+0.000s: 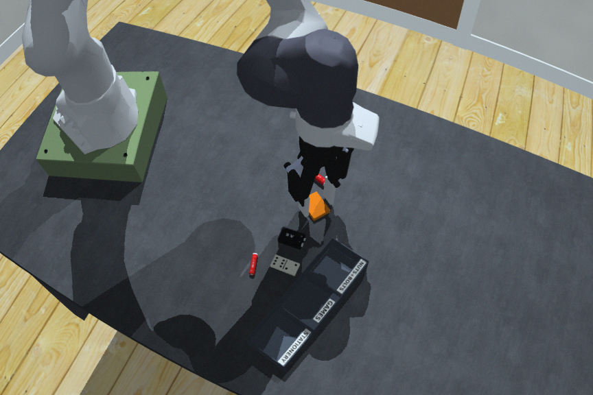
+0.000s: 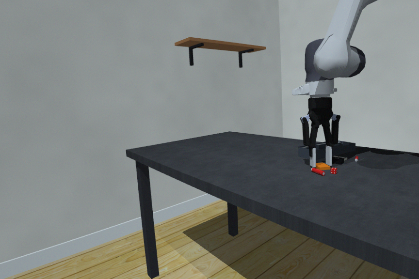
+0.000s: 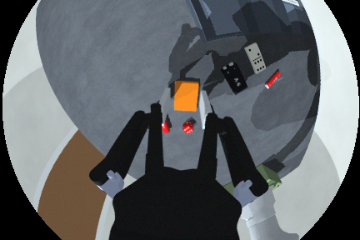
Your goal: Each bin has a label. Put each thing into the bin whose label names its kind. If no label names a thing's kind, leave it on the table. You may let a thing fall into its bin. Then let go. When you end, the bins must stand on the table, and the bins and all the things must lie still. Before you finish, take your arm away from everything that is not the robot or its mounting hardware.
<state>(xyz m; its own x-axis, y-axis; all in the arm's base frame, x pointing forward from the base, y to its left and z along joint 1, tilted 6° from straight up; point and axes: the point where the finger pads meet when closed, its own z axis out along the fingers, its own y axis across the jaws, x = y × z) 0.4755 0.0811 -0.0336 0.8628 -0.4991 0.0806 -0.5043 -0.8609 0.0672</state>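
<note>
The orange block lies 30 mm below my hand. From my hand the other things lie so: red die (60 mm behind, 20 mm to the left, 30 mm below); black 9V battery (90 mm to the right, 30 mm below); white domino (10 mm ahead, 140 mm to the right, 30 mm below).
</note>
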